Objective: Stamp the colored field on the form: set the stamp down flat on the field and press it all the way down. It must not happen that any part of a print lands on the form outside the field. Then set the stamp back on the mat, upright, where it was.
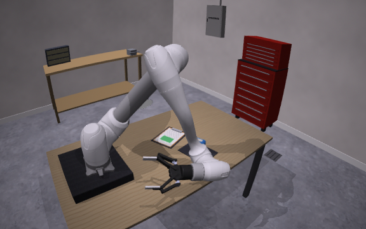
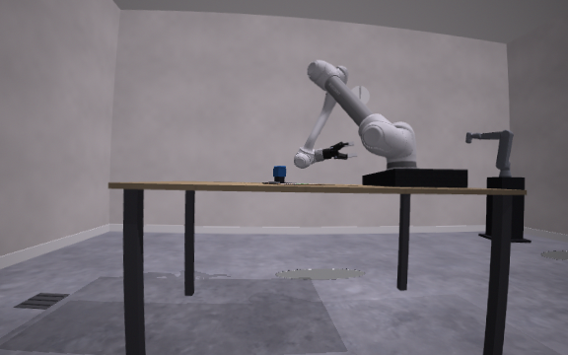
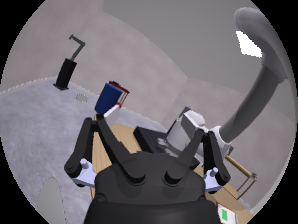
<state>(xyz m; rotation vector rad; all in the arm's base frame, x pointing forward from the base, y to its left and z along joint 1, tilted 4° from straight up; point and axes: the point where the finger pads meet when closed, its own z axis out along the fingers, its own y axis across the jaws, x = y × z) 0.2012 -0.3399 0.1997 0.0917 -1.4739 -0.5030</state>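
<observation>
My gripper is now 48 cm short of the stamp, 30 cm to the right of it and 19 cm above it. The rest, counted from my hand: clipboard 40 cm ahead, 57 cm to the left, 24 cm below; mat 48 cm ahead, 30 cm to the left, 24 cm below.
</observation>
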